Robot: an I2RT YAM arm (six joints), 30 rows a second.
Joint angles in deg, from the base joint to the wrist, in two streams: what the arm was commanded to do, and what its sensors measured. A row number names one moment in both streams.
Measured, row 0:
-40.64, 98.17, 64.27, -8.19, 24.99, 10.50
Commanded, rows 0 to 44:
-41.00, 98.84, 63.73, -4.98, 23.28, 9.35
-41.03, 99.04, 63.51, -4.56, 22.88, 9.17
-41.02, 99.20, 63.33, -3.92, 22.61, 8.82
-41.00, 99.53, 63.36, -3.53, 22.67, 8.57
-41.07, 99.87, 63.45, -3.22, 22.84, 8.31
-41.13, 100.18, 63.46, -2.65, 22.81, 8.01
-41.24, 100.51, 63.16, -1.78, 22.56, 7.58
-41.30, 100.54, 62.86, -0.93, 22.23, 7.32
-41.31, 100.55, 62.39, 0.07, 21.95, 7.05
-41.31, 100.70, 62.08, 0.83, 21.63, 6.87
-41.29, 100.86, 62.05, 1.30, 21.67, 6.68
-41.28, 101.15, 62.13, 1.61, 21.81, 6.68
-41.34, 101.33, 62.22, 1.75, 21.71, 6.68
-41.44, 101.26, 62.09, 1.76, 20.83, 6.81
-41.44, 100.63, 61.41, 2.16, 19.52, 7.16
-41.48, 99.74, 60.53, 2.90, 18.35, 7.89
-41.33, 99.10, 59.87, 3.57, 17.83, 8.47
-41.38, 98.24, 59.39, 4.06, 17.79, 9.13
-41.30, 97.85, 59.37, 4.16, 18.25, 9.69
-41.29, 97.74, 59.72, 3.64, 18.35, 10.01
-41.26, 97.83, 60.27, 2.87, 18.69, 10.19
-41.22, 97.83, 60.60, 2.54, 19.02, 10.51
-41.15, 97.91, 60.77, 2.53, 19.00, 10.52
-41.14, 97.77, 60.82, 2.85, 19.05, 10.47
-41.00, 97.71, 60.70, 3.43, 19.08, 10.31
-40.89, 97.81, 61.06, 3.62, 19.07, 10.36
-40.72, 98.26, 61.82, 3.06, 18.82, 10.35
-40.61, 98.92, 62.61, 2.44, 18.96, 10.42
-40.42, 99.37, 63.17, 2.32, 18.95, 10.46
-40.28, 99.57, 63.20, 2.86, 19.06, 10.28
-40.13, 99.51, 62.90, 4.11, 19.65, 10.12
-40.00, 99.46, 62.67, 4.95, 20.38, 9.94
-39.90, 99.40, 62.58, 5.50, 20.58, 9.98
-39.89, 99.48, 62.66, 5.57, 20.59, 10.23
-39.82, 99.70, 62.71, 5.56, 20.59, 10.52
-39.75, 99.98, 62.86, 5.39, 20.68, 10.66
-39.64, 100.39, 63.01, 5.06, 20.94, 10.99
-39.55, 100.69, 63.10, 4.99, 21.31, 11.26
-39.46, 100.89, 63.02, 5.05, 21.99, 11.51
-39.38, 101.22, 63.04, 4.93, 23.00, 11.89
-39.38, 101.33, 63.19, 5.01, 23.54, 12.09
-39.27, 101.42, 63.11, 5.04, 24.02, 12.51
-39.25, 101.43, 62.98, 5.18, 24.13, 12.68
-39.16, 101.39, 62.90, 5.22, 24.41, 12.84
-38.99, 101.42, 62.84, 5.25, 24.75, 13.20
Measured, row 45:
-39.24, 101.14, 62.48, 3.53, 22.57, 11.62
